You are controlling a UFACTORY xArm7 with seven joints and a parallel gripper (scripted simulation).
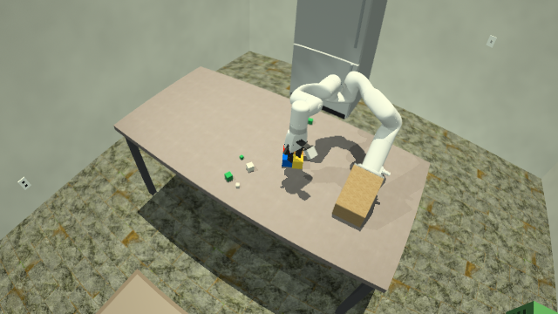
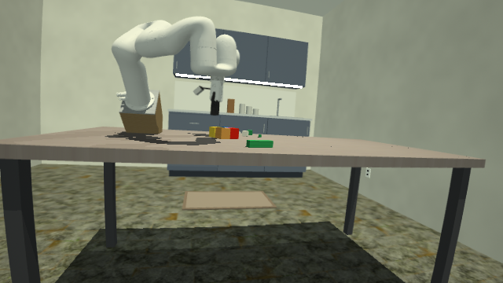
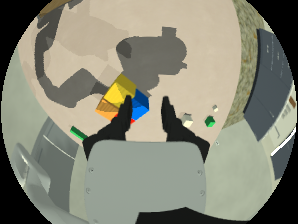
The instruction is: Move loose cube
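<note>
Right now my hand is 100 mm above the yellow cube and 60 mm to the left of it. Round my hand: red cube 100 mm to the right, 100 mm below, 70 mm ahead; blue cube 100 mm below, 50 mm to the right, 50 mm ahead; orange cube 120 mm to the right, 100 mm below, 20 mm ahead.
</note>
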